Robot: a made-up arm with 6 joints. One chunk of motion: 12 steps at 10 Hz.
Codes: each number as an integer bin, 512 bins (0 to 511) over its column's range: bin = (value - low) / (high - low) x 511, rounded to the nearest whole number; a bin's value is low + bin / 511 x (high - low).
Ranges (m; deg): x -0.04..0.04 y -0.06..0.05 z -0.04..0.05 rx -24..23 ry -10..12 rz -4..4
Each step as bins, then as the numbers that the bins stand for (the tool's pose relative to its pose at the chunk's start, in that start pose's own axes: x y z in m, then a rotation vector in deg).
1 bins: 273 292 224 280 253 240
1 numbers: 0.0027 0.0029 -0.0005 1.75 0.89 -0.24
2 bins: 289 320 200 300 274 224
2 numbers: 0.0052 0.0089 -0.0048 3.59 1.80 -0.49
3 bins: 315 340 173 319 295 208
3 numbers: 0.0093 0.0132 -0.0095 5.34 2.70 -0.74
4 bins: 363 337 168 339 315 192
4 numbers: 0.0168 0.0125 -0.0104 7.18 3.56 -0.99
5 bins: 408 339 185 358 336 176
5 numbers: 0.0239 0.0130 -0.0074 8.93 4.47 -1.24
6 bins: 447 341 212 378 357 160
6 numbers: 0.0300 0.0134 -0.0027 10.77 5.37 -1.50
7 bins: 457 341 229 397 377 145
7 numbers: 0.0315 0.0134 0.0003 12.51 6.23 -1.73
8 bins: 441 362 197 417 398 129
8 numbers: 0.0290 0.0179 -0.0053 14.35 7.14 -1.98
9 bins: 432 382 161 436 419 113
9 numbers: 0.0276 0.0222 -0.0116 16.10 8.04 -2.23
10 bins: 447 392 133 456 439 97
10 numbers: 0.0300 0.0244 -0.0166 17.94 8.90 -2.48
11 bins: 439 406 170 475 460 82
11 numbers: 0.0287 0.0274 -0.0101 19.69 9.80 -2.72
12 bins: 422 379 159 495 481 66
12 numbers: 0.0261 0.0216 -0.0120 21.53 10.71 -2.97
